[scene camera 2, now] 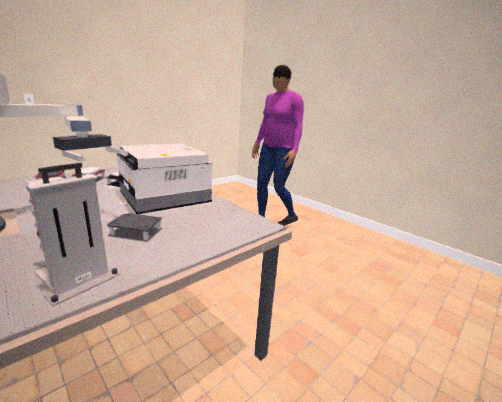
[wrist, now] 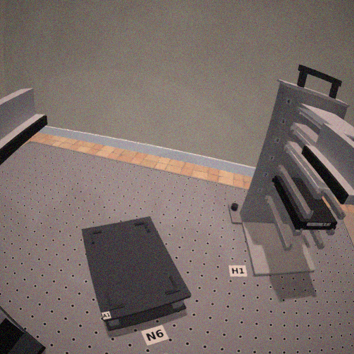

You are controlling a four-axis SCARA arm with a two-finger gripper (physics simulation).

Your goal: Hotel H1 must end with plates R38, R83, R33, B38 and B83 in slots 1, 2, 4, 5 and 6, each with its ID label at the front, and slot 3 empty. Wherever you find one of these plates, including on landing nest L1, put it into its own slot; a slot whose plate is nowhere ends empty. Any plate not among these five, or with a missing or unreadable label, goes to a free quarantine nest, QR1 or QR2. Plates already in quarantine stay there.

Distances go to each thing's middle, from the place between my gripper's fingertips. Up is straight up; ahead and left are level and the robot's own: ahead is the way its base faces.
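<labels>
Position of my gripper relative to the instrument (scene camera 2: 147, 183): 190 mm above it, 340 mm short of it, 250 mm to the right of it.
</labels>
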